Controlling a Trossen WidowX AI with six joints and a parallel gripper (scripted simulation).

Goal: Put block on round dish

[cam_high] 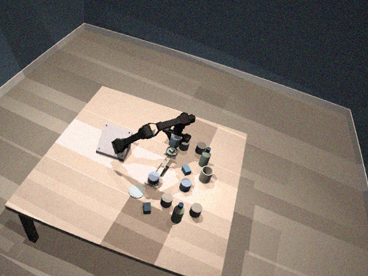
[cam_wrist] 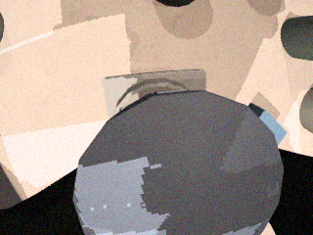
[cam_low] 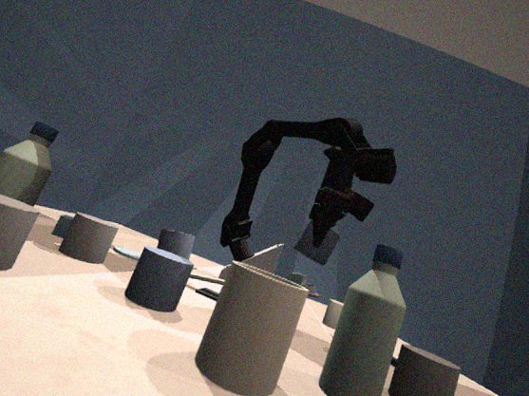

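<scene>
My gripper tip is now 10 mm to the left of the pale green block and 70 mm above it. From my gripper tip the other things lie so: blue-grey cup 20 mm behind, 290 mm to the right, 100 mm below; round pale dish 80 mm behind, 380 mm to the right, 160 mm below; beige cup 280 mm ahead, 60 mm to the right, 120 mm below.
</scene>
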